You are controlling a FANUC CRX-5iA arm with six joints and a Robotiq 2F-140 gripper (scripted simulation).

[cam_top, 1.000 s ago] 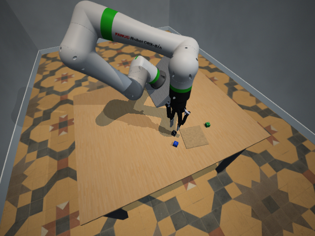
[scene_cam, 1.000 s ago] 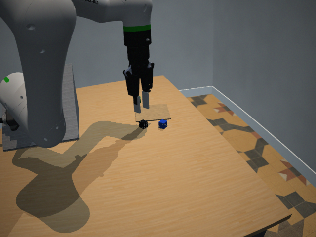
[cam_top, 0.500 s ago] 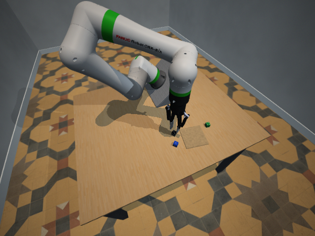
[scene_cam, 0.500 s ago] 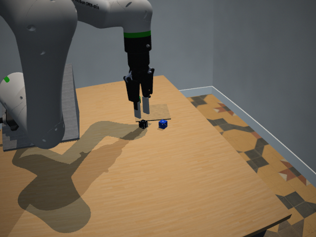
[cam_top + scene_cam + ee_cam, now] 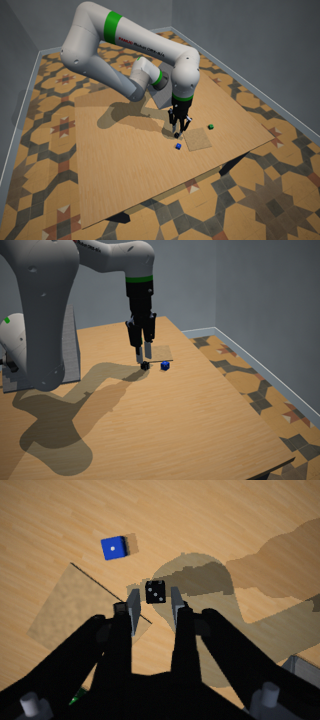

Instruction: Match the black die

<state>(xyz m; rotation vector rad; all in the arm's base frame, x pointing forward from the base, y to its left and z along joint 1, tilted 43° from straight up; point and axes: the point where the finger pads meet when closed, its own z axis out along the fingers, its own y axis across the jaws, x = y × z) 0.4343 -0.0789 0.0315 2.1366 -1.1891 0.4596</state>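
My hand is 60 mm above the black die. The rest, counted from my hand: green die (230 mm to the left, 60 mm below, 30 mm ahead); then tan mat (100 mm to the left, 70 mm below, 60 mm ahead); then blue die (70 mm ahead, 60 mm below, 30 mm to the right).
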